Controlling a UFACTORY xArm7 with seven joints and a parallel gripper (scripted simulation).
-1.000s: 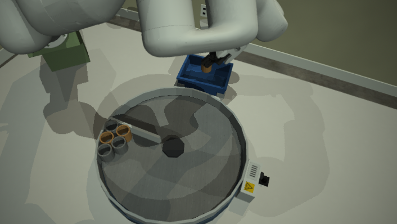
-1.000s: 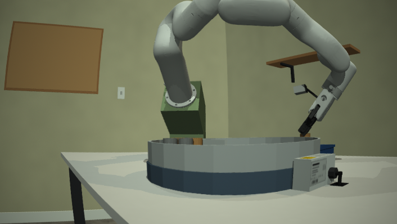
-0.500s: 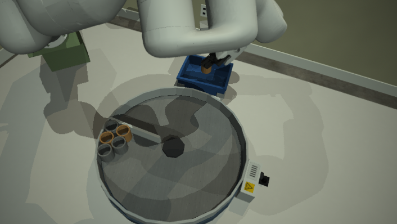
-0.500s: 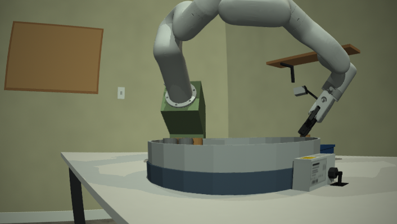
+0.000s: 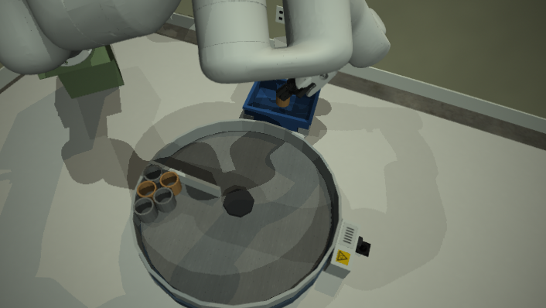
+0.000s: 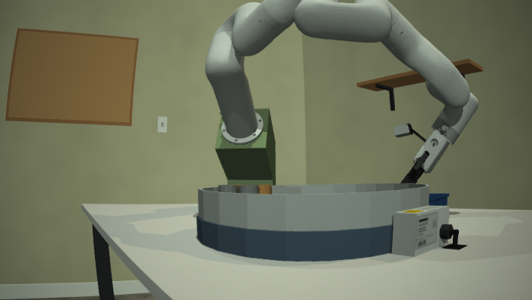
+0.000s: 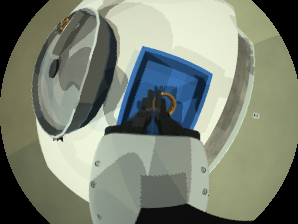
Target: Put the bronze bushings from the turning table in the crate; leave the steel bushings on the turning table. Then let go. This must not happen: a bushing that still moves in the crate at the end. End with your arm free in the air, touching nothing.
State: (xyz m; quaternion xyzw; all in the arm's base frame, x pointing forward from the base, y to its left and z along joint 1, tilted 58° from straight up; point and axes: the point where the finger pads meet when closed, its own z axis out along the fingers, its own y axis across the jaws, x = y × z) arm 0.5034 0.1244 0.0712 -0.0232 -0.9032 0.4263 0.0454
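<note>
Now: hand 2 cm to the right of the blue crate and 6 cm above it. Also, from my hand: round turning table (11 cm behind, 31 cm to the right, 3 cm below).
</note>
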